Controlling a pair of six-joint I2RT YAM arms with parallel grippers.
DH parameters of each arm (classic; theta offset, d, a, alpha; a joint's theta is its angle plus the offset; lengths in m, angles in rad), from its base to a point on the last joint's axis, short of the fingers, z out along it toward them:
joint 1: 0 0.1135 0.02 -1.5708
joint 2: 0 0 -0.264 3.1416
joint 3: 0.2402 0 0.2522 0
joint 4: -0.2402 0 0.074 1.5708
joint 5: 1.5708 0 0 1.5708
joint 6: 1.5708 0.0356 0 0
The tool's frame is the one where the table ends.
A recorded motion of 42 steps. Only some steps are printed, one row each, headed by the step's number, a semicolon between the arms.
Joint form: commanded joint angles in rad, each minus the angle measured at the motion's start. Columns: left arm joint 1, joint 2, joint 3, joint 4, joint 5, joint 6; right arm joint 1, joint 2, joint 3, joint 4, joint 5, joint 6.
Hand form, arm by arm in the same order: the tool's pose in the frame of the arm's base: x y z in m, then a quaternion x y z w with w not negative. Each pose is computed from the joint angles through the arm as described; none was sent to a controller.
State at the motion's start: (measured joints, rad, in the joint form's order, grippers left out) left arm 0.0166 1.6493 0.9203 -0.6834 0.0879 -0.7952; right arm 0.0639 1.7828 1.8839 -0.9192 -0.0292 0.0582
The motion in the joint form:
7: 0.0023 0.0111 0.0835 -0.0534 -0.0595 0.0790; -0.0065 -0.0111 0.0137 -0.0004 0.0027 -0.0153
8: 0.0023 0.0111 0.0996 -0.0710 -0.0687 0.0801; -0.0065 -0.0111 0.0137 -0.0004 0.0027 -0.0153
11: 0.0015 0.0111 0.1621 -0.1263 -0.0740 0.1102; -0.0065 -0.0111 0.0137 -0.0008 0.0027 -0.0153
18: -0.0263 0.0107 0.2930 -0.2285 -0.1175 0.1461; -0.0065 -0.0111 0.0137 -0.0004 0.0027 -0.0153
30: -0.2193 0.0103 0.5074 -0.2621 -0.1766 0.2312; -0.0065 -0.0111 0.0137 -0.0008 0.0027 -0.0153
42: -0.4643 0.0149 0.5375 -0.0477 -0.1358 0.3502; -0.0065 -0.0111 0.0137 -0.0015 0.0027 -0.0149
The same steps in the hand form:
7: 0.2936 0.0045 0.1666 -0.35670 0.92990 -0.04356 0.07841; 0.3843 0.0230 0.3843 -0.01172 0.92532 0.03123 0.37772
8: 0.2950 0.0049 0.1703 -0.35662 0.93006 -0.03895 0.07930; 0.3843 0.0230 0.3843 -0.01172 0.92532 0.03123 0.37772
11: 0.3015 0.0050 0.1851 -0.34230 0.93511 -0.03647 0.08412; 0.3843 0.0230 0.3843 -0.01172 0.92539 0.03122 0.37754
18: 0.3134 -0.0020 0.2176 -0.31396 0.94340 -0.02033 0.10496; 0.3843 0.0230 0.3843 -0.01172 0.92532 0.03123 0.37772
30: 0.3313 -0.0649 0.2775 -0.18455 0.96225 -0.03271 0.19733; 0.3843 0.0230 0.3843 -0.01172 0.92539 0.03122 0.37754
42: 0.3266 -0.1550 0.2966 -0.00617 0.95002 -0.11385 0.29062; 0.3842 0.0230 0.3843 -0.01153 0.92553 0.03128 0.37721

